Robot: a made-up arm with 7 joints.
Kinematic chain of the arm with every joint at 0, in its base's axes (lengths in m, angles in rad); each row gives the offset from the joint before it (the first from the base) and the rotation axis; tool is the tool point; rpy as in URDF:
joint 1: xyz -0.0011 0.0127 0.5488 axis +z
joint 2: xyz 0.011 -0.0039 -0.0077 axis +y
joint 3: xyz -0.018 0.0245 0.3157 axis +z
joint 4: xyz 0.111 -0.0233 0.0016 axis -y
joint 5: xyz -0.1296 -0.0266 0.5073 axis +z
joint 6: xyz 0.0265 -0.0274 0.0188 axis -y
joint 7: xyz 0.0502 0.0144 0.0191 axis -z
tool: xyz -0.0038 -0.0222 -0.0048 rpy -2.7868 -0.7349 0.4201
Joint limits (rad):
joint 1: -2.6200..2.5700
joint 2: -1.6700..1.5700
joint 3: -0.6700..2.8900
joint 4: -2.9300..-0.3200
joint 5: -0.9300..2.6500
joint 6: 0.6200..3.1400
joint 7: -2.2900..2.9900
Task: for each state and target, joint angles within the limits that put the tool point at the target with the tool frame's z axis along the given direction. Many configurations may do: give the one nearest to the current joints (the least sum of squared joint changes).
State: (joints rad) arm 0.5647 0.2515 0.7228 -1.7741 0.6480 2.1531 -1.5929
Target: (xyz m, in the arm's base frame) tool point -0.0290 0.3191 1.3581 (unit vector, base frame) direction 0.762 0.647 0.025
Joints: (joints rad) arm 0.0337 -0.4584 0.7879 -0.9980 -0.0851 3.0374 -2.2181
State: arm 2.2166 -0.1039 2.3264 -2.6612 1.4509 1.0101 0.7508
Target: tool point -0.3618 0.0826 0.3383 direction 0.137 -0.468 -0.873
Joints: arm 1.5993 -0.6256 1.7931 -2.9046 1.4056 1.2328 0.7553
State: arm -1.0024 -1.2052 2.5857 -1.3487 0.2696 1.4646 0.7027
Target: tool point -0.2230 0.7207 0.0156 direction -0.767 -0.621 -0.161
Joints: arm -1.0122 -1.6224 2.8900 -0.8503 0.8041 1.0180 -0.2605
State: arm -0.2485 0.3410 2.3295 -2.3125 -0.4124 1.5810 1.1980
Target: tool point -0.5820 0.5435 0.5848 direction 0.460 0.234 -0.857
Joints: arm -0.1729 -0.5022 2.6277 -1.6807 -0.2429 1.0734 0.9467
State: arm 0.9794 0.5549 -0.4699 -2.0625 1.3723 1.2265 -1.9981
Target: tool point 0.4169 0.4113 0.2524 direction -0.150 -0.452 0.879
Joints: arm 0.2301 0.6357 0.4275 -2.1847 1.0120 0.7505 -2.2900
